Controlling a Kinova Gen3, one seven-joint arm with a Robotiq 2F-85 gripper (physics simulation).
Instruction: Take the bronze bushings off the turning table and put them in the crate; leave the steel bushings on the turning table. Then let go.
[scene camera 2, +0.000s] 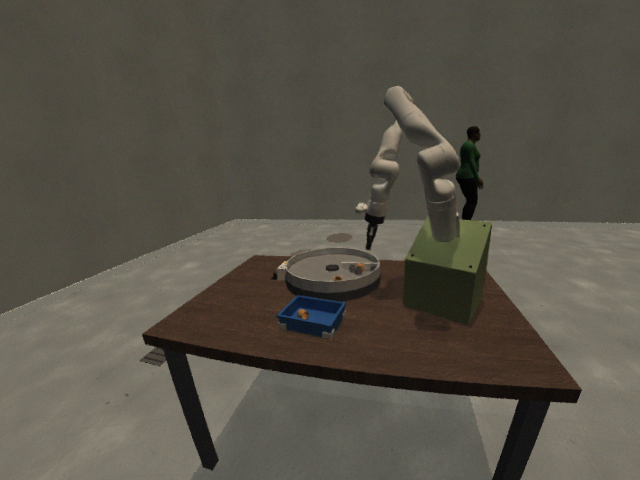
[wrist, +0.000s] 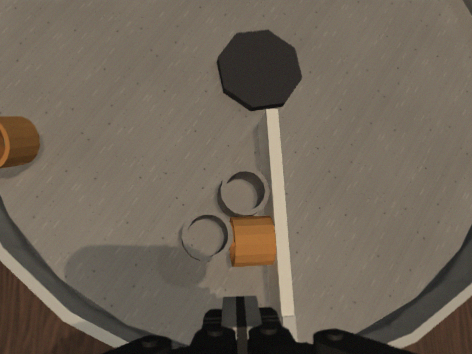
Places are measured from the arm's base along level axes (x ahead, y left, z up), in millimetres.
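Where they show: gripper, between the fingertips: (scene camera 2: 367, 249) (wrist: 240, 320); arm's base, origin of its link: (scene camera 2: 445, 233).
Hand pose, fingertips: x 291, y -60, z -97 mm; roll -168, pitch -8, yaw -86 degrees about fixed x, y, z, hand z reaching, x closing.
Note:
Things, the pixels of their top centre, and the offset from my fingertips. "pt": a spot on its surface instead.
- turning table, centre of its top: (wrist: 260, 67) (scene camera 2: 332, 266) 166 mm ahead, 24 mm right, 102 mm down
- blue crate, centre of its top: (scene camera 2: 312, 308) 127 mm ahead, 327 mm left, 113 mm down
- divider bar, a spot on its surface: (wrist: 279, 200) (scene camera 2: 355, 262) pt 63 mm ahead, 34 mm right, 77 mm down
- dark hub, centre of its top: (wrist: 260, 67) (scene camera 2: 332, 266) 166 mm ahead, 24 mm right, 102 mm down
- raised rim, a spot on its surface: (scene camera 2: 330, 285) pt 110 mm ahead, 179 mm left, 94 mm down
My gripper (scene camera 2: 369, 246) (wrist: 240, 320) is shut and empty, above the right part of the turning table (scene camera 2: 310, 266) (wrist: 125, 150). A bronze bushing (scene camera 2: 360, 266) (wrist: 252, 241) lies on its side against the pale divider bar, touching or nearly touching two steel bushings. One steel bushing (wrist: 259, 186) stands upright near the bar; the other steel bushing (wrist: 223, 239) is left of the bronze one. Another bronze bushing (scene camera 2: 338, 278) (wrist: 22, 141) lies apart, at the wrist view's left edge. The blue crate (scene camera 2: 305, 326) holds bronze bushings (scene camera 2: 302, 313) in its left part; their exact number is unclear.
The divider bar (scene camera 2: 356, 262) (wrist: 279, 200) runs from the dark hub (scene camera 2: 332, 267) (wrist: 260, 70) towards the raised rim (scene camera 2: 330, 285). The crate stands in front of the turning table. A green base block (scene camera 2: 439, 284) stands at the right. A person (scene camera 2: 468, 165) is behind the arm.

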